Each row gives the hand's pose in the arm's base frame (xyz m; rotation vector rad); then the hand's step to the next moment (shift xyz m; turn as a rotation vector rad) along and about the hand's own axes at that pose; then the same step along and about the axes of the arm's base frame.
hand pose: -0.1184 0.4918 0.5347 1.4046 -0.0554 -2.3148
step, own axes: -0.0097 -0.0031 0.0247 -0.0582 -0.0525 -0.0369
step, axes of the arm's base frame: -0.0183 0.0019 0.0193 0.0367 0.0765 0.0176
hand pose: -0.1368 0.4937 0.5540 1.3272 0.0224 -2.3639
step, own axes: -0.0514 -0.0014 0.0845 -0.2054 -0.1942 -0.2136
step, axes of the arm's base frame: -0.0459 0.0012 0.0876 0.1938 0.2962 0.0152
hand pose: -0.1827 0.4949 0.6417 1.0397 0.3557 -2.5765
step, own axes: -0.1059 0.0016 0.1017 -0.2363 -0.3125 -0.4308
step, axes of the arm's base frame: 0.0090 -0.0143 0.1459 0.3023 0.4869 -0.1031
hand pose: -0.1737 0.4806 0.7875 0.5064 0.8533 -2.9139
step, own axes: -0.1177 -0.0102 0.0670 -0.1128 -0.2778 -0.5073
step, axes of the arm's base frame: 0.0899 -0.0309 0.0970 0.2134 0.5023 -0.2221
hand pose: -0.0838 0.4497 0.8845 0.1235 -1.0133 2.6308
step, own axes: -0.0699 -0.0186 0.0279 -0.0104 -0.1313 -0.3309
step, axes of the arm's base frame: 0.0712 -0.0239 0.0192 0.0633 0.3094 -0.1646
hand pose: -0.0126 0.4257 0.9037 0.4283 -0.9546 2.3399
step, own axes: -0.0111 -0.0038 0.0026 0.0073 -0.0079 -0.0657
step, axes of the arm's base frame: 0.0113 -0.0039 -0.0015 -0.0059 0.0545 -0.0378
